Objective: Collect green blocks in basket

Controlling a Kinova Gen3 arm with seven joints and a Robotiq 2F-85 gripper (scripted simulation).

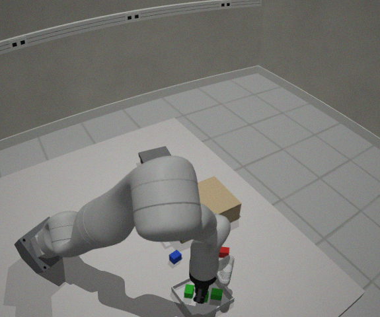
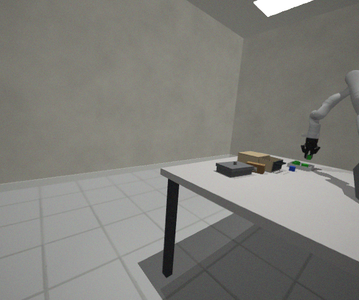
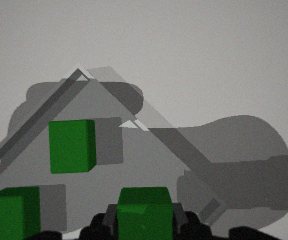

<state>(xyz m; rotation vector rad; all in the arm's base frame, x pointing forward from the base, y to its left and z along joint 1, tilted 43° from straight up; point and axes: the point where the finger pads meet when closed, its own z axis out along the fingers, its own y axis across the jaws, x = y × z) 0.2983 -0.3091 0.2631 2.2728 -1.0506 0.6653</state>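
My gripper is now 8 cm above the grey basket, 3 cm to the right of it and 3 cm short of it. Also, from my hand: blue block 20 cm to the left, 8 cm below, 7 cm ahead; red block 21 cm ahead, 11 cm to the left, 8 cm below; light wooden cabinet 30 cm to the left, 26 cm ahead, 5 cm below.
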